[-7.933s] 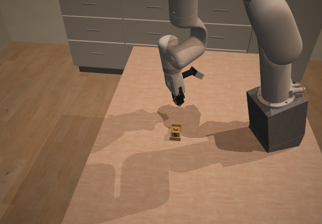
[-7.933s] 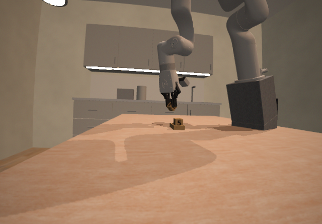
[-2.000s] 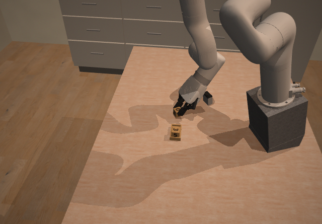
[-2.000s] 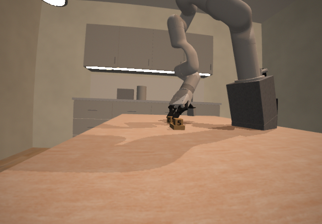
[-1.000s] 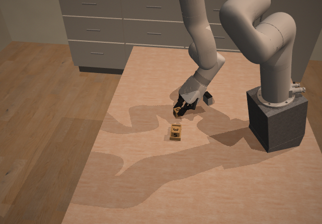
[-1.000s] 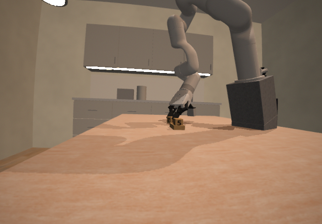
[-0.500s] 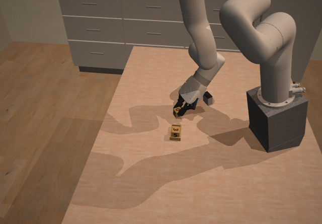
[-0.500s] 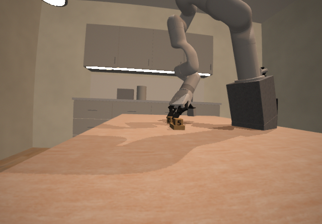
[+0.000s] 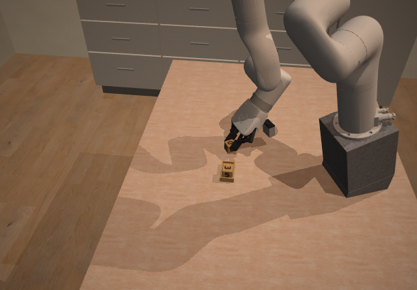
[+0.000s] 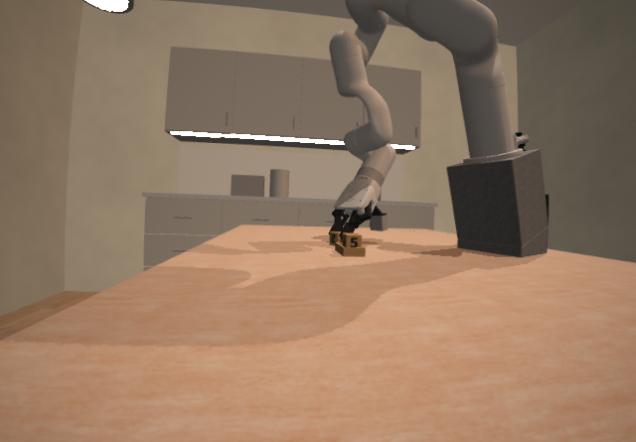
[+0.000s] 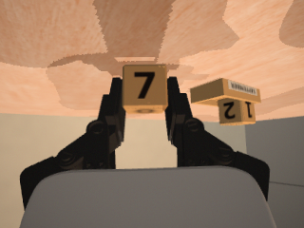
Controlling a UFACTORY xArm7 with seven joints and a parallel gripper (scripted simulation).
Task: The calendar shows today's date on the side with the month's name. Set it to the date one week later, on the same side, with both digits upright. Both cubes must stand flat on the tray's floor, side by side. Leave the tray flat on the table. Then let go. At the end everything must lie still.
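Now: the wooden cube 1 cm ahead of my hand, 1 cm to the left of it and 2 cm below it.
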